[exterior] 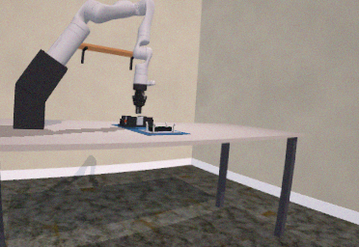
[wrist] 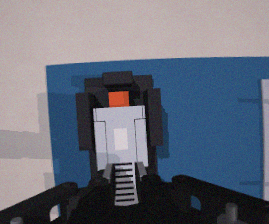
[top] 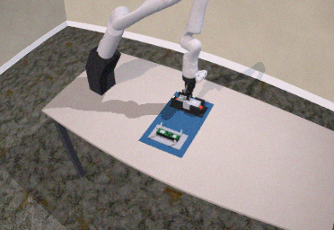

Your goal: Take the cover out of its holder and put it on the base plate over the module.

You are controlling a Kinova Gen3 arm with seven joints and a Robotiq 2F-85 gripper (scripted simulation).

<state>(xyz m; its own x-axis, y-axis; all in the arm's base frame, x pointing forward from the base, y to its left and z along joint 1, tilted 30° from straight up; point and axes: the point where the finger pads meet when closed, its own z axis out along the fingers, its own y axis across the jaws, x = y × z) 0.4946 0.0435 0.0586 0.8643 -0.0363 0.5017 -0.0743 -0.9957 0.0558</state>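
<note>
Right now my hand is 60 mm above the light grey cover.
</note>
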